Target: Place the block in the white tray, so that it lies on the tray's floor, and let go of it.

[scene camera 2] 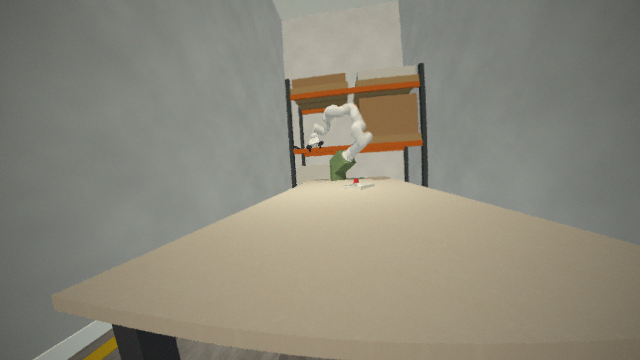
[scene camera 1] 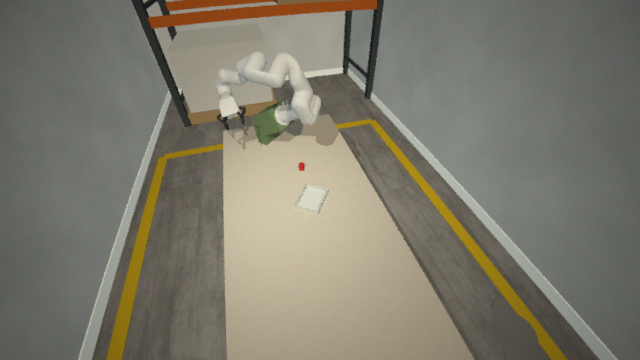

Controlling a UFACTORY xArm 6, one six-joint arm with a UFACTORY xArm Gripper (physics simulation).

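Where they show: gripper, fingertip midpoint: (scene camera 2: 314, 149) (scene camera 1: 235, 126); arm's base at its link origin: (scene camera 2: 347, 156) (scene camera 1: 282, 115).
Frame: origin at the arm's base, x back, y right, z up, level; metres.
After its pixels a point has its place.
A small red block (scene camera 1: 301, 166) @(x -0.271, y -0.113, z -0.198 m) (scene camera 2: 356, 181) @(x -0.274, y -0.120, z -0.215 m) lies on the table, between the robot's base and the white tray. The white tray (scene camera 1: 298, 205) @(x -0.553, y -0.100, z -0.230 m) (scene camera 2: 367, 186) @(x -0.544, y -0.233, z -0.221 m) is shallow and rectangular and lies on the table, apart from the block. In scene camera 1 it is below the block and slightly to the right. My gripper (scene camera 1: 234, 125) @(x -0.224, y 0.237, z 0.073 m) (scene camera 2: 315, 148) @(x -0.224, y 0.237, z 0.073 m) is open, with its two dark fingers wide apart. It is raised at the far left end of the table, well to the left of the block and higher than it.
The long beige table (scene camera 1: 300, 280) @(x -0.969, y -0.118, z -0.231 m) (scene camera 2: 320, 280) @(x -1.425, y -0.267, z -0.230 m) carries the arm's green base (scene camera 1: 269, 124) @(x -0.034, y 0.085, z -0.041 m) (scene camera 2: 338, 167) @(x -0.032, y 0.087, z -0.100 m) at its far end. Behind it stands a rack (scene camera 1: 262, 14) (scene camera 2: 424, 125) with orange beams and boxes. Grey walls rise on both sides.
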